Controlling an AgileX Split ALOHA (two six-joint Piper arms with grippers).
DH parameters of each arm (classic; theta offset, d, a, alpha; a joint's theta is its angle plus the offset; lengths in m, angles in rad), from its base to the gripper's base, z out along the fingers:
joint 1: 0 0.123 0 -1.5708
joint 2: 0.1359 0 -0.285 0
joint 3: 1.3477 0 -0.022 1.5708
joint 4: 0 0.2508 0 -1.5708
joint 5: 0 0 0.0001 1.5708
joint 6: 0 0.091 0 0
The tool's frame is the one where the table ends.
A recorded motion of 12 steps. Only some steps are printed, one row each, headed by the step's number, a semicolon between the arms.
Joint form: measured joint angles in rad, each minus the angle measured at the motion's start. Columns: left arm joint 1, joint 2, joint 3, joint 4, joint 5, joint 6; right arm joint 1, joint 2, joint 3, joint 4, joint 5, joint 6.
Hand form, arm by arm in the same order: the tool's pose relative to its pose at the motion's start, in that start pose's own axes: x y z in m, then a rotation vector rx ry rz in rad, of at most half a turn. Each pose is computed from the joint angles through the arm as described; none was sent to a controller.
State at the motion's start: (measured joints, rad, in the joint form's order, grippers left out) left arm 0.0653 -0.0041 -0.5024 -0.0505 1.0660 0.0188; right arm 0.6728 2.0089 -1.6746 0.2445 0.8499 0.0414
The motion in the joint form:
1: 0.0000 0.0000 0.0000 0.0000 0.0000 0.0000; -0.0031 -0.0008 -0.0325 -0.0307 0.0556 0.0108
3: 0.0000 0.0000 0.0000 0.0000 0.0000 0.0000; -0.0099 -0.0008 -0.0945 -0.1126 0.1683 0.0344
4: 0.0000 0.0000 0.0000 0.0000 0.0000 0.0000; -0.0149 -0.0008 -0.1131 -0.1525 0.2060 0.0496
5: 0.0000 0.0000 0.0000 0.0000 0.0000 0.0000; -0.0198 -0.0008 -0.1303 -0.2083 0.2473 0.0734
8: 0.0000 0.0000 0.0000 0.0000 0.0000 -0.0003; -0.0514 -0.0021 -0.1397 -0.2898 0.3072 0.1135
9: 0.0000 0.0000 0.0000 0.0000 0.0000 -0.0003; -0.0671 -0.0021 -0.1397 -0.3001 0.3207 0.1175
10: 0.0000 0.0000 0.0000 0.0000 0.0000 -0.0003; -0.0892 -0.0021 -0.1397 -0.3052 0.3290 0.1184
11: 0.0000 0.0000 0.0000 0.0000 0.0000 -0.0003; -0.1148 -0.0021 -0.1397 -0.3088 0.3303 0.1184
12: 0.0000 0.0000 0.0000 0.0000 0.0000 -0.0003; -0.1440 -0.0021 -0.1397 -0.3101 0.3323 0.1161
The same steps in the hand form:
1: 0.0000 0.0000 0.0000 0.0000 0.0000 0.0000; -0.0028 -0.0009 -0.0071 0.0211 0.0215 -0.0119
3: 0.0000 0.0000 0.0000 0.0000 0.0000 0.0000; -0.0072 -0.0057 -0.0210 0.0880 0.0676 -0.0380
4: 0.0000 0.0000 0.0000 0.0000 0.0000 0.0000; -0.0086 -0.0098 -0.0257 0.1249 0.0827 -0.0409
5: 0.0000 0.0000 0.0000 0.0000 0.0000 0.0000; -0.0095 -0.0154 -0.0307 0.1778 0.1001 -0.0410
8: 0.0000 0.0000 0.0000 0.0000 0.0000 -0.0003; -0.0096 -0.0351 -0.0380 0.2701 0.1327 -0.0072
9: 0.0000 0.0000 0.0000 0.0000 0.0000 -0.0003; -0.0094 -0.0426 -0.0399 0.2873 0.1425 0.0081
10: 0.0000 0.0000 0.0000 0.0000 0.0000 -0.0003; -0.0099 -0.0524 -0.0423 0.3011 0.1473 0.0282
11: 0.0000 0.0000 0.0000 0.0000 0.0000 -0.0003; -0.0109 -0.0634 -0.0450 0.3136 0.1452 0.0505
12: 0.0000 0.0000 0.0000 0.0000 0.0000 -0.0003; -0.0117 -0.0757 -0.0481 0.3253 0.1439 0.0751

